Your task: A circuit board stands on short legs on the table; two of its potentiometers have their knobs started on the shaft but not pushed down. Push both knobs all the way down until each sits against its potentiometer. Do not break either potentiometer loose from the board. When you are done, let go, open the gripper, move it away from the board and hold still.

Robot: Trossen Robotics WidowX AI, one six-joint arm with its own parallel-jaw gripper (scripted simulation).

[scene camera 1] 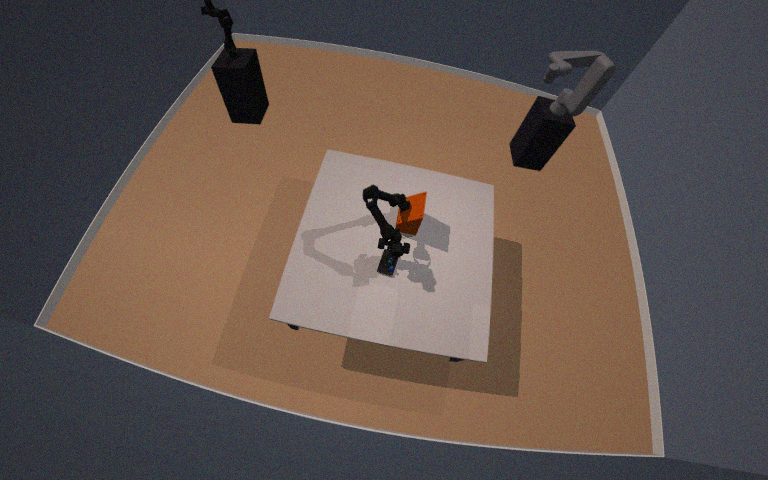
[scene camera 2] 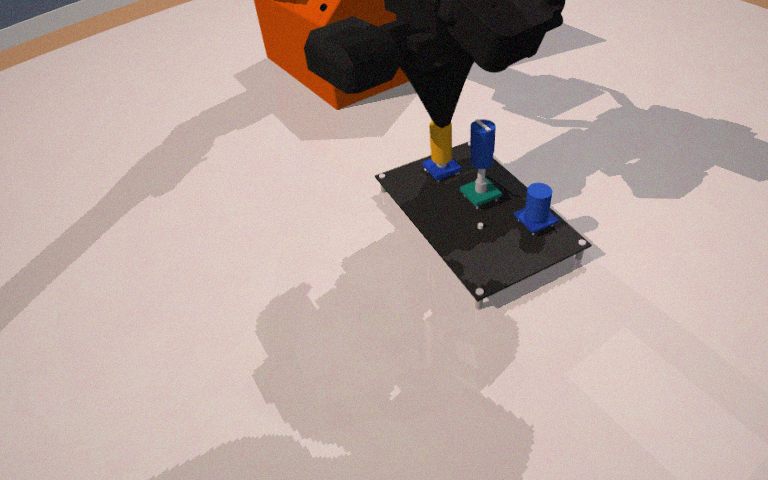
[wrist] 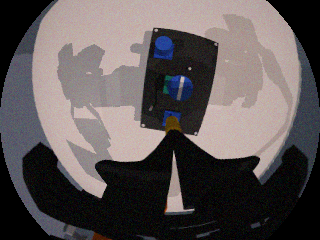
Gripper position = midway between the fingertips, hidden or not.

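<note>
I can see my gripper (scene camera 2: pixel 441 124), and the wrist view gives me the same gripper (wrist: pixel 173 133). There is a yellow knob (scene camera 2: pixel 441 138) in sight too.
</note>
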